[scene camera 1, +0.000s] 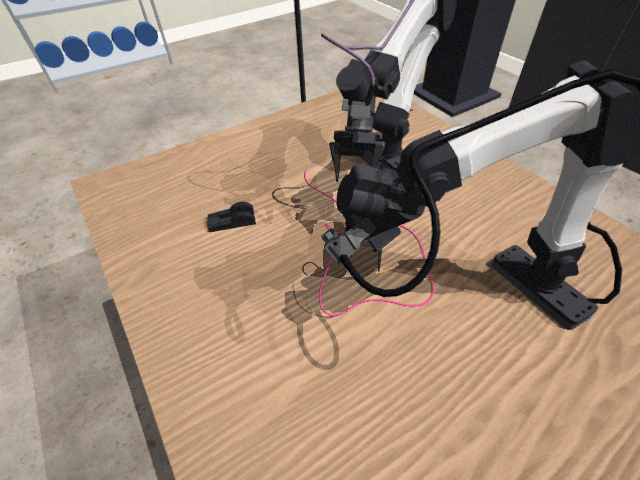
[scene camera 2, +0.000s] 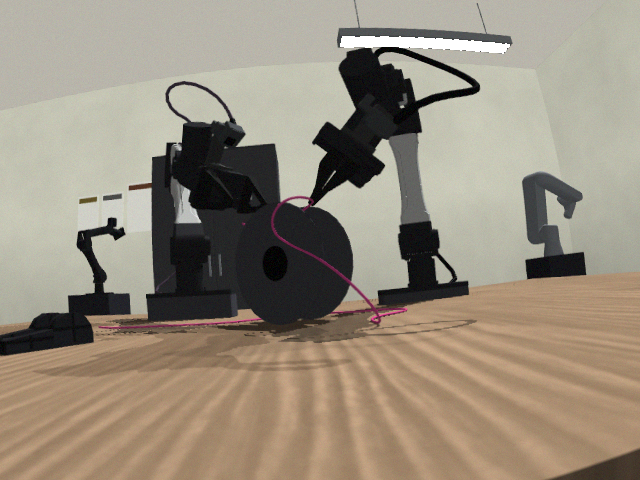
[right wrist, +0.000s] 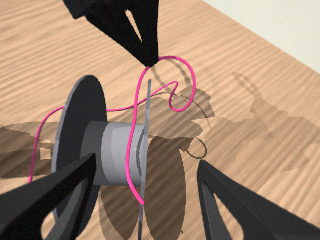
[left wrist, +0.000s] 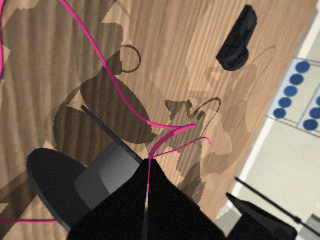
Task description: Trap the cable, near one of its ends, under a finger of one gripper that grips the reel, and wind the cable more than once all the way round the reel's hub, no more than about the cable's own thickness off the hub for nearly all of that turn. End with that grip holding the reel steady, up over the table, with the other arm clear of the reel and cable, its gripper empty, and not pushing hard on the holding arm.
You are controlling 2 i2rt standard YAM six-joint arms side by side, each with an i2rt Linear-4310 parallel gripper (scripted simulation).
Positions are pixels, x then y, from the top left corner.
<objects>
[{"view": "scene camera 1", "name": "my left gripper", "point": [347, 230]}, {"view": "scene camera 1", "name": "my right gripper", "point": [353, 182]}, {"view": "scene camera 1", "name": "small black device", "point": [240, 214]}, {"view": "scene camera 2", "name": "my left gripper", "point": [311, 204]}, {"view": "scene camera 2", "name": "my right gripper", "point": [249, 205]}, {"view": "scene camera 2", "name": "dark grey reel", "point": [280, 284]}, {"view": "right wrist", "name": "my left gripper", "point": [153, 64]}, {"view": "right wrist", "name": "my right gripper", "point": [147, 163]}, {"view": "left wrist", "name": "my left gripper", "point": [149, 165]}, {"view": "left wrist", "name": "small black device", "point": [234, 49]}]
</objects>
